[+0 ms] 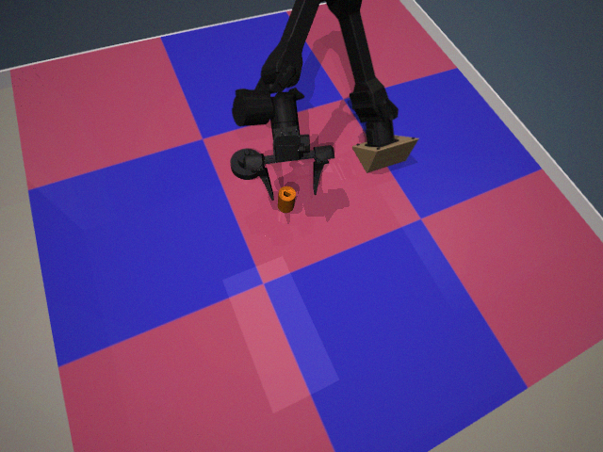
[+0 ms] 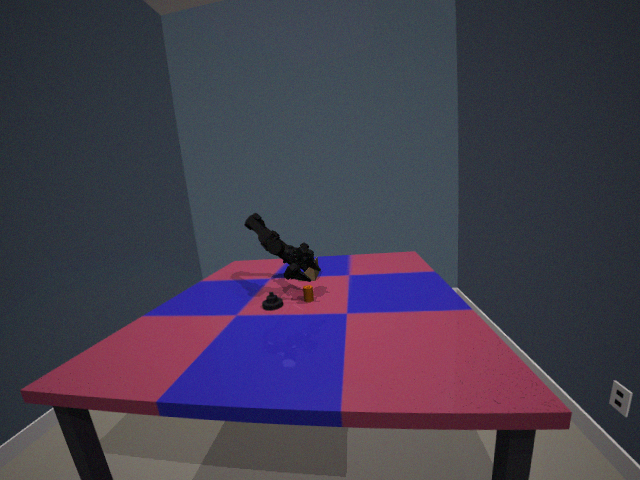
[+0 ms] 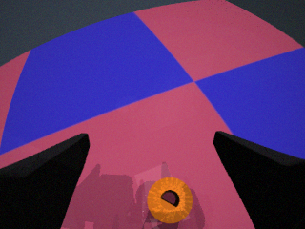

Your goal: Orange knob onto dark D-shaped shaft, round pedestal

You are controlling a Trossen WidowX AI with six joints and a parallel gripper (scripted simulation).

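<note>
The orange knob is 80 mm below my gripper tip, 40 mm to the right of it and 10 mm behind it. Round my gripper tip: pedestal 190 mm to the right, 80 mm below, 30 mm ahead.
</note>
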